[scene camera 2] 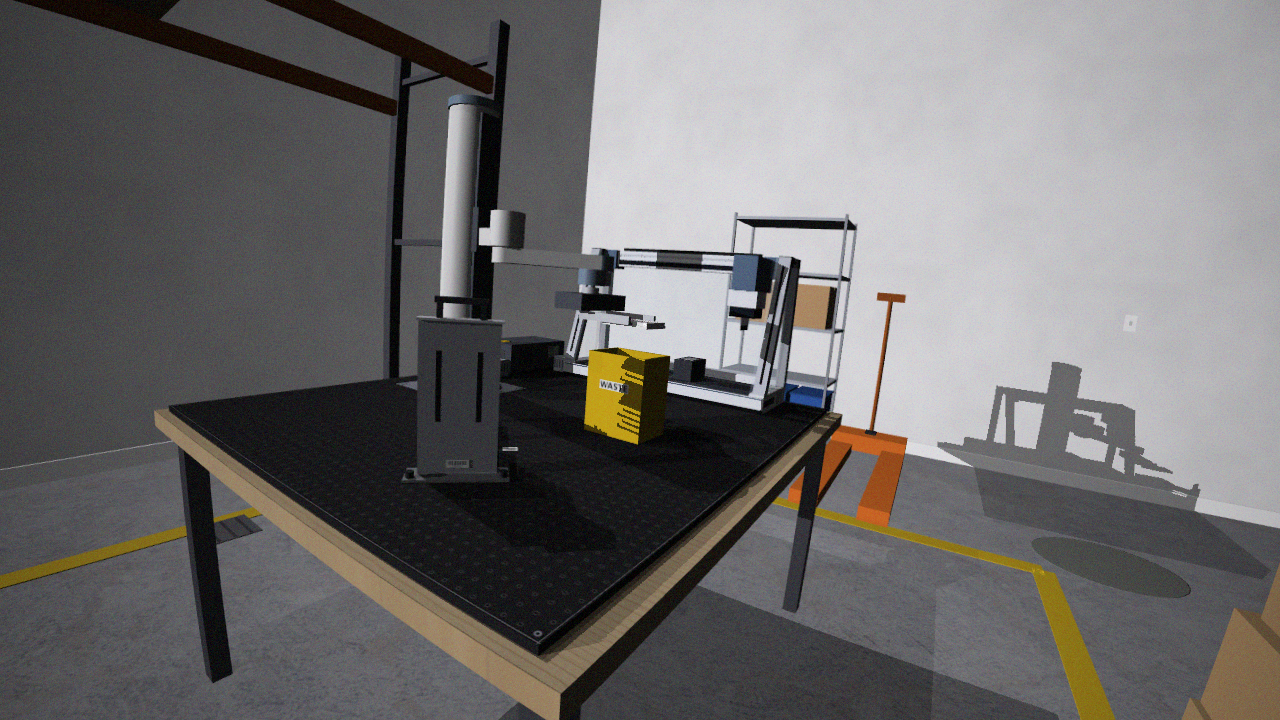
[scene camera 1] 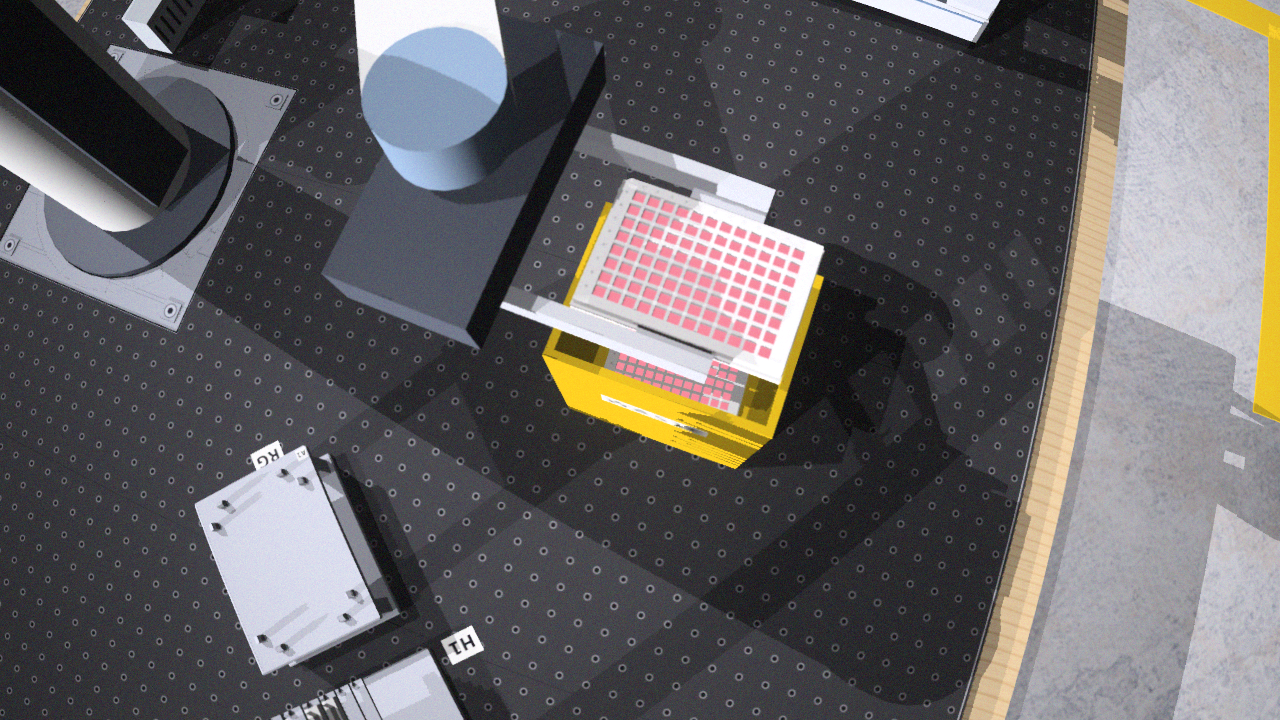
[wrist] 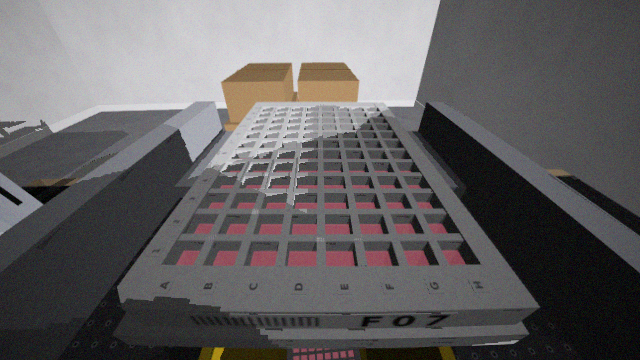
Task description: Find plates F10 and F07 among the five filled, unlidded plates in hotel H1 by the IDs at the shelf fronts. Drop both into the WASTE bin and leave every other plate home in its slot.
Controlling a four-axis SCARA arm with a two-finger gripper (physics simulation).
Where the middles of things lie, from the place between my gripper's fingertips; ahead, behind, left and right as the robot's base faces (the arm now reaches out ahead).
Scene:
Right now my hand is 13 cm past the H1 label [scene camera 1: 465, 643], 29 cm to the left of it and 28 cm above it.

